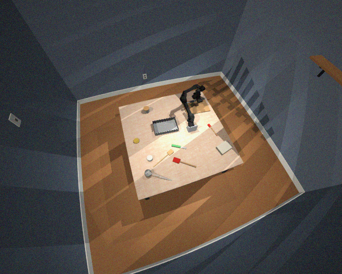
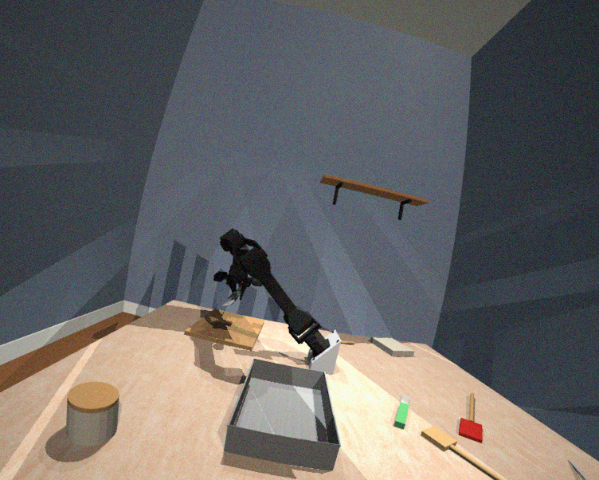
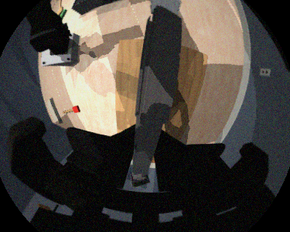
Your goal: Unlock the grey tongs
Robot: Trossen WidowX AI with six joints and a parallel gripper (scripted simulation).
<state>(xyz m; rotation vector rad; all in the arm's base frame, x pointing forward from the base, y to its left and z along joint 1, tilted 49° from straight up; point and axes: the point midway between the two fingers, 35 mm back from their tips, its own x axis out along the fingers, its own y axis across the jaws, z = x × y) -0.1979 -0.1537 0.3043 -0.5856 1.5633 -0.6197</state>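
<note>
The wooden board is 11 cm below my gripper tip, 1 cm to the right of it and 1 cm behind it. Also, from my gripper tip: green-handled tool: 55 cm to the left, 42 cm ahead, 11 cm below; block: 69 cm to the left, 13 cm behind, 11 cm below; roasting tin: 52 cm ahead, 23 cm to the left, 9 cm below.
</note>
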